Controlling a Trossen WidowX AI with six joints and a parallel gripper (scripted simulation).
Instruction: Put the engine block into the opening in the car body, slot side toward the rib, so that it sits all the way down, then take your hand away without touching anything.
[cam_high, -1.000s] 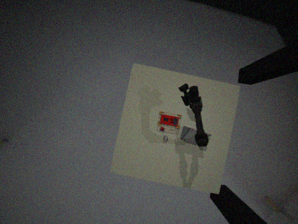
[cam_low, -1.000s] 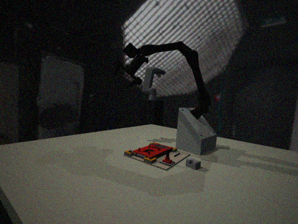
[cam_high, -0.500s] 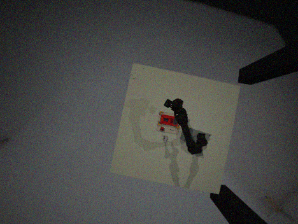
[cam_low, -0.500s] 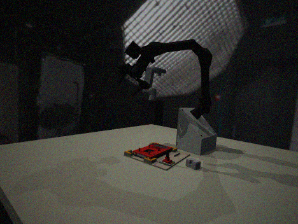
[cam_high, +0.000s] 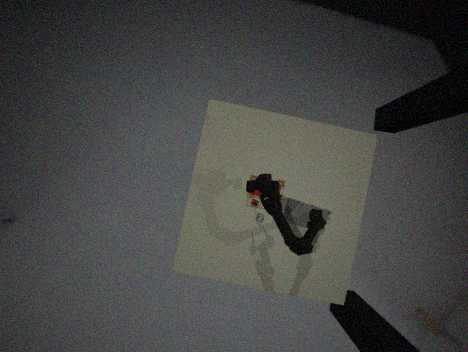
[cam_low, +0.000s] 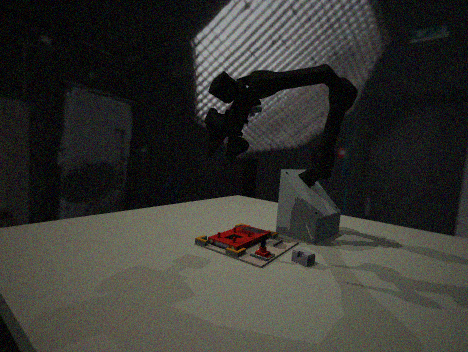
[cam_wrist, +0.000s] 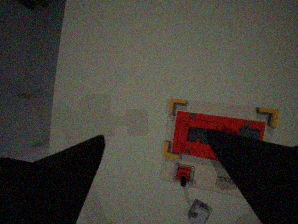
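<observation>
The engine block is 240 mm to the left of my gripper tip, 240 mm below it and 80 mm behind it.
</observation>
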